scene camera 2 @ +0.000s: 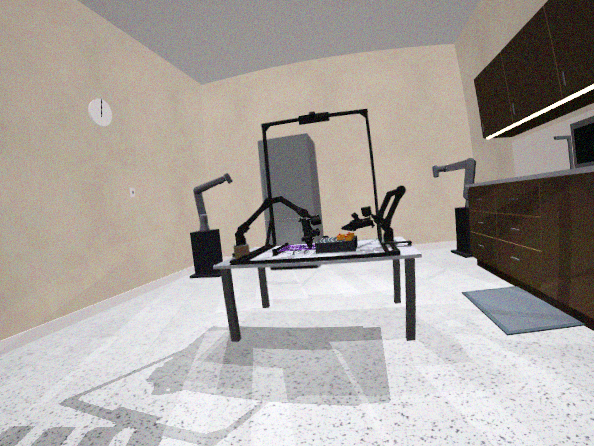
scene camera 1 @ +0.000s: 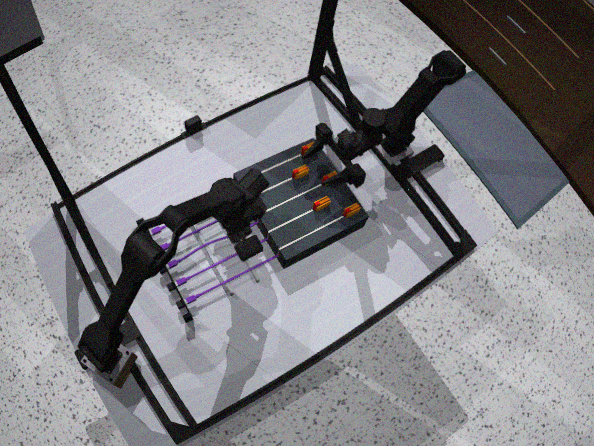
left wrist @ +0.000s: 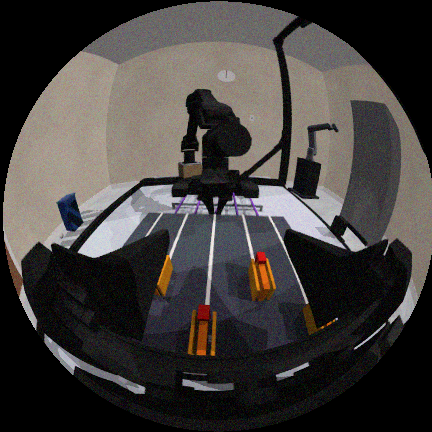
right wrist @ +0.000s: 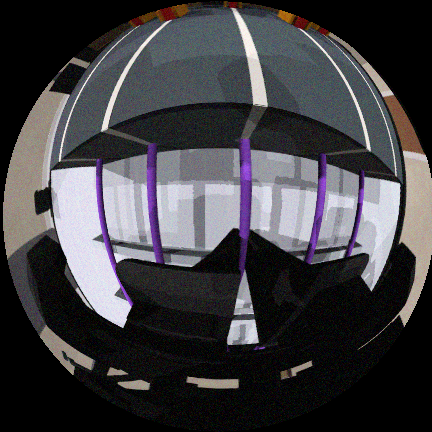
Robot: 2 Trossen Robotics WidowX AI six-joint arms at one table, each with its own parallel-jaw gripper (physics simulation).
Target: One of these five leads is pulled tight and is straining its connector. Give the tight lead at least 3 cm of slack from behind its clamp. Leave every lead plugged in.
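Pixels of known places: left gripper, fingertip midpoint: [scene camera 2: 341, 228] [scene camera 1: 312, 170] [left wrist: 228, 235]; right gripper, fingertip midpoint: [scene camera 1: 237, 234] [right wrist: 239, 234]; left arm's base at its link origin: [scene camera 2: 389, 241] [scene camera 1: 392, 145]; right arm's base at its link origin: [scene camera 2: 240, 244] [scene camera 1: 105, 356] [left wrist: 188, 162].
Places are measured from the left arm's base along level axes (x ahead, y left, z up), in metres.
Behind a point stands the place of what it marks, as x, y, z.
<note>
Several purple leads [scene camera 1: 235, 275] @(0.602, 0.115, 0.003) [right wrist: 152, 200] @(0.508, -0.037, 0.002) run from purple connectors [scene camera 1: 191, 299] @(0.731, 0.113, 0.006) to the dark block [scene camera 1: 300, 250] @(0.436, 0.149, 0.042) [scene camera 2: 336, 245] @(0.344, 0.157, 0.020). White lines cross its top to orange clamps with red parts [scene camera 1: 321, 203] @(0.328, 0.076, 0.065) [left wrist: 262, 280] @(0.309, -0.029, 0.065). My right gripper [scene camera 1: 241, 238] @(0.535, 0.014, -0.015) [scene camera 2: 309, 244] @(0.535, 0.014, -0.015) [right wrist: 239, 234] @(0.535, 0.014, -0.015) is shut on the middle purple lead [right wrist: 245, 190] @(0.504, 0.015, 0.006), between the block and the connectors; that lead bows in scene camera 1. Its grip is partly hidden by the fingers. My left gripper [scene camera 1: 326, 163] [scene camera 2: 344, 228] @(0.316, 0.004, 0.113) [left wrist: 228, 235] @(0.316, 0.004, 0.113) is open above the clamp end, with the middle clamp [scene camera 1: 329, 177] @(0.266, 0.023, 0.065) [left wrist: 202, 332] @(0.261, 0.023, 0.066) low between its fingers.
A black connector rail [scene camera 1: 176, 294] @(0.752, 0.081, -0.002) stands at the leads' far end, near the right arm. Thin grey bars [scene camera 1: 216, 267] @(0.631, 0.068, -0.003) cross under the leads. A black frame [scene camera 1: 310, 345] borders the table, with uprights [scene camera 2: 371, 165] @(0.062, -0.330, 0.555) at its sides. Neighbouring leads lie close beside my right fingers.
</note>
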